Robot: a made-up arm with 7 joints.
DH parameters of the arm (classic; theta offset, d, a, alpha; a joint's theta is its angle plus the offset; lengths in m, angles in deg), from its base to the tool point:
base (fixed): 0 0.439 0.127 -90
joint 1: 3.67 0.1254 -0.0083 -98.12
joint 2: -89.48 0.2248 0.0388 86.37
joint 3: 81.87 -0.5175 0.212 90
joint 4: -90 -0.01 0.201 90
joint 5: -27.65 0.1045 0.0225 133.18
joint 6: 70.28 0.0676 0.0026 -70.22
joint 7: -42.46 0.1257 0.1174 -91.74
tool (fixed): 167.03 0.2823 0 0
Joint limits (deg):
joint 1: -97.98..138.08
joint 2: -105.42..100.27
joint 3: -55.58..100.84
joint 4: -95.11..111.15
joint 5: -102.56..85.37
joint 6: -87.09..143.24
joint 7: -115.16..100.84
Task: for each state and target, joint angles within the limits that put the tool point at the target. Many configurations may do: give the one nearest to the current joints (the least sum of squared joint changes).
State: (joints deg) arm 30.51 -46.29 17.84 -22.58 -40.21 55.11 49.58
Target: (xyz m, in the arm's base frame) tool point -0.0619 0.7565 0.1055
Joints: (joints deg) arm 46.39 -55.37 35.07 -21.48 -28.32 59.10 41.64
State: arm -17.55 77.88 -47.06 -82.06 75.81 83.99 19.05
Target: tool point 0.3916 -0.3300 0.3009
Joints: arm -20.30 96.15 -55.58 -70.55 61.32 86.43 35.85
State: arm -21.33 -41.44 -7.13 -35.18 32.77 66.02 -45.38
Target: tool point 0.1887 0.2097 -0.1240
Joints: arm 28.77 -32.88 -9.33 -41.80 18.58 63.59 -31.29
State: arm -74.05 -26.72 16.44 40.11 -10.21 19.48 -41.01
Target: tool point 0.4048 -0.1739 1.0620
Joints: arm -84.33 -2.51 19.86 41.50 -0.43 10.73 -45.48
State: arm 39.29 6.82 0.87 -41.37 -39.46 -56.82 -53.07
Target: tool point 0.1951 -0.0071 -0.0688
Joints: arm 37.00 -14.87 1.07 -35.82 -59.56 -33.06 -38.26
